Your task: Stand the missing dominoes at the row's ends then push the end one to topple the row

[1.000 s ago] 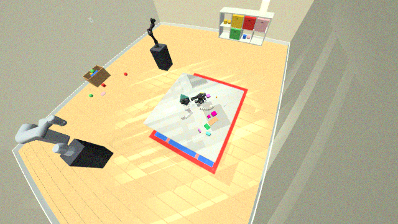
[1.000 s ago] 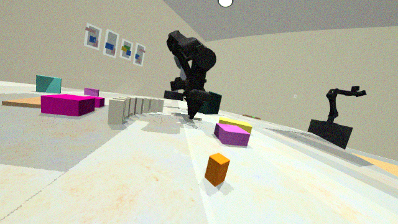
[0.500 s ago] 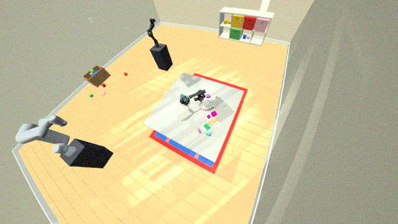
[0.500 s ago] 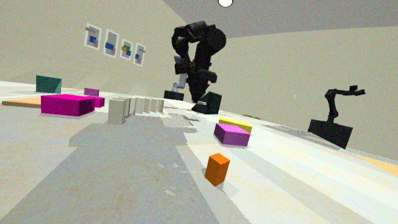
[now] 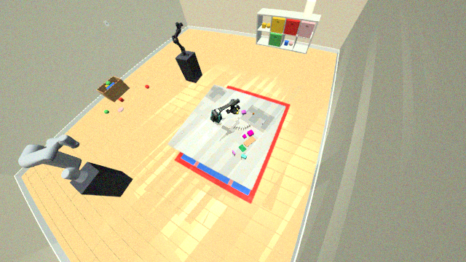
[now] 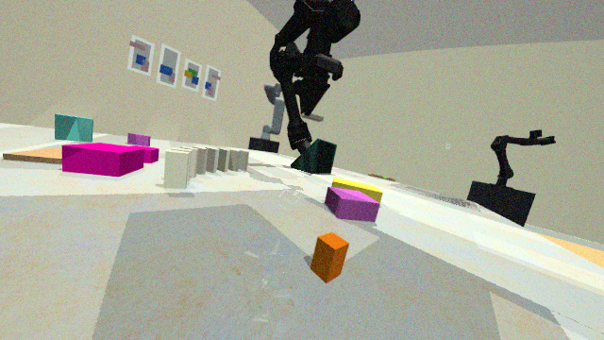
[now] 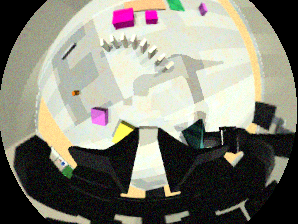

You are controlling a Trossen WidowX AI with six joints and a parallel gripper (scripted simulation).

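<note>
My gripper tip is 3 cm past the flat yellow block, 14 cm to the right of it and 14 cm above it. Round my gripper tip: magenta block 30 cm ahead, 13 cm to the right, 14 cm below; orange block 23 cm ahead, 19 cm to the left, 14 cm below; purple block 8 cm ahead, 16 cm to the left, 14 cm below.
</note>
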